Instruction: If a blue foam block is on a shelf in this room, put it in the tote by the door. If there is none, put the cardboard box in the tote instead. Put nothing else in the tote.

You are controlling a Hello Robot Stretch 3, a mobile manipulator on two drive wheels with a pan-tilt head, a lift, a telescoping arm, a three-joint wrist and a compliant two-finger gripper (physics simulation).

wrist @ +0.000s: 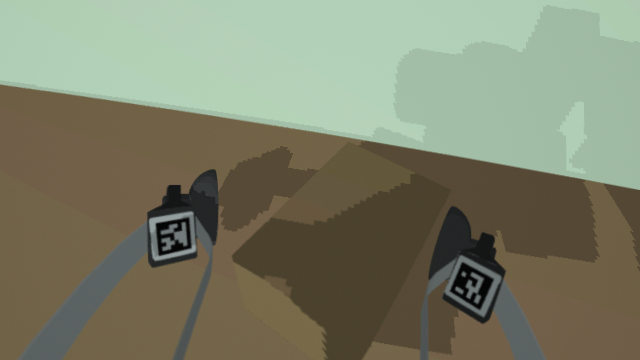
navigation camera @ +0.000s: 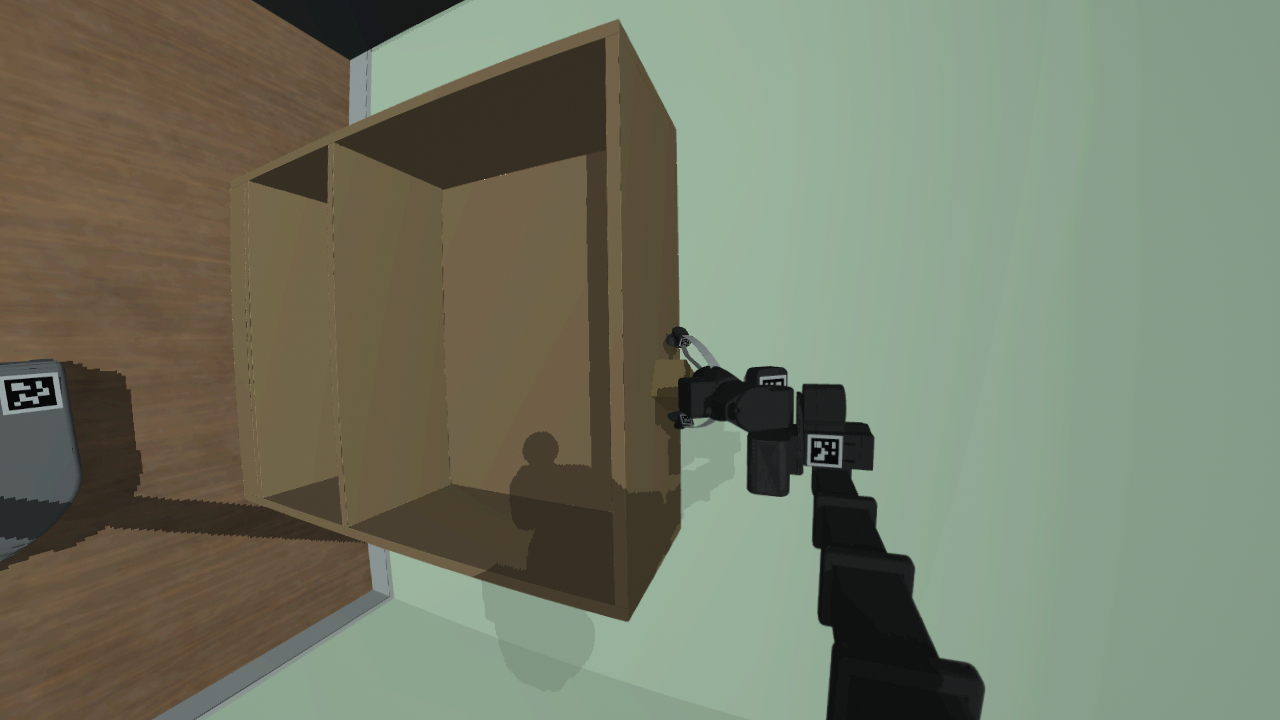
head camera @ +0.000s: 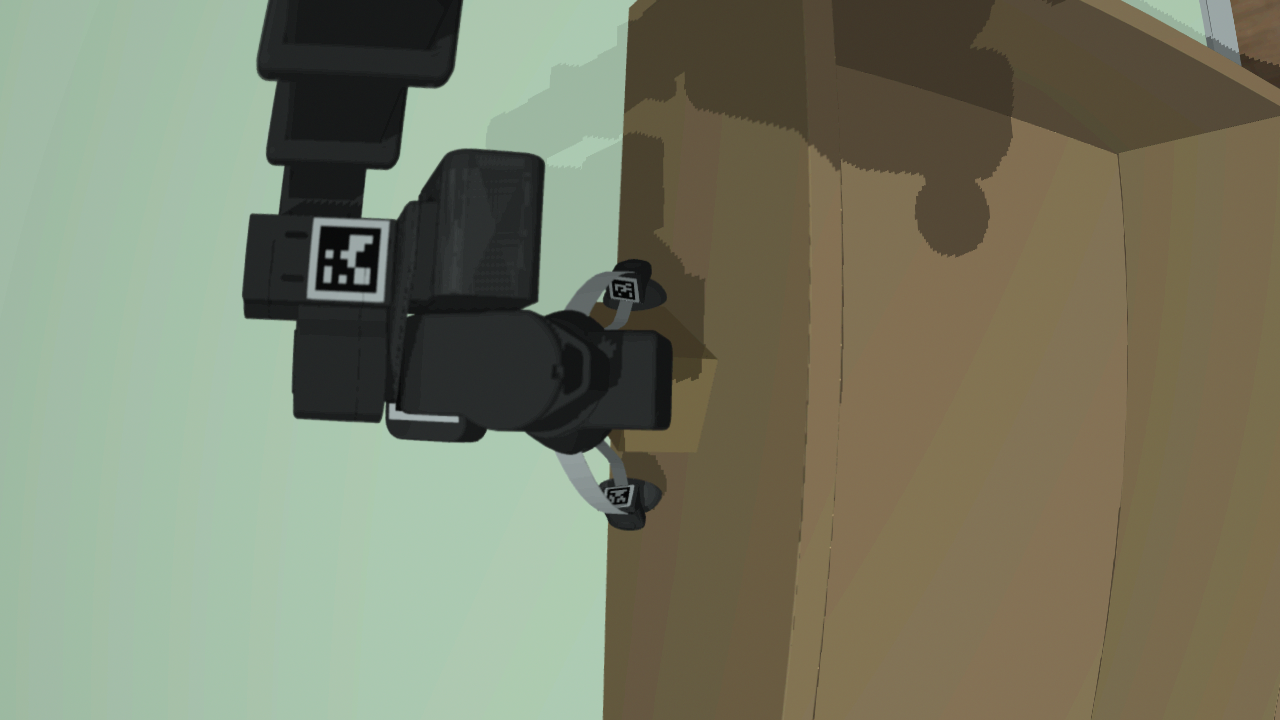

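Frame: origin at the robot's base, x left, y back, z up, level; metres.
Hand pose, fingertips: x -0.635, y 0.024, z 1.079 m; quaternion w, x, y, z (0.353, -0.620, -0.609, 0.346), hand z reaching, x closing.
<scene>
After its pixels a point has its place.
A brown cardboard box [head camera: 687,424] {x -0.573, y 0.006, z 1.071 m} [navigation camera: 666,376] {x -0.569, y 0.014, z 1.082 m} [wrist: 340,245] sits on the top board of the wooden shelf unit [head camera: 698,591] {x -0.573, y -0.096, z 1.061 m} [navigation camera: 648,232] {x -0.567, y -0.205, z 1.061 m} [wrist: 90,145], close to the wall. My gripper [head camera: 633,394] {x -0.635, y 0.024, z 1.079 m} [navigation camera: 680,378] {x -0.635, y 0.024, z 1.079 m} [wrist: 328,213] {x -0.635, y 0.024, z 1.079 m} is open, with one finger on each side of the box. In the wrist view gaps show between the fingers and the box. The wrist hides part of the box in the head view. A blue foam block and the tote do not show in these views.
The pale green wall [head camera: 223,555] {x -0.769, y -0.106, z 1.364 m} [navigation camera: 984,223] {x -0.774, y -0.217, z 1.575 m} [wrist: 250,50] stands directly behind the shelf unit. The wood floor [navigation camera: 179,223] {x -0.379, y -0.341, z 0.000 m} lies in front of the unit. Part of my base [navigation camera: 40,456] {x -0.128, y 0.105, z 0.160 m} shows at the left edge of the navigation view. The unit's compartments face my base.
</scene>
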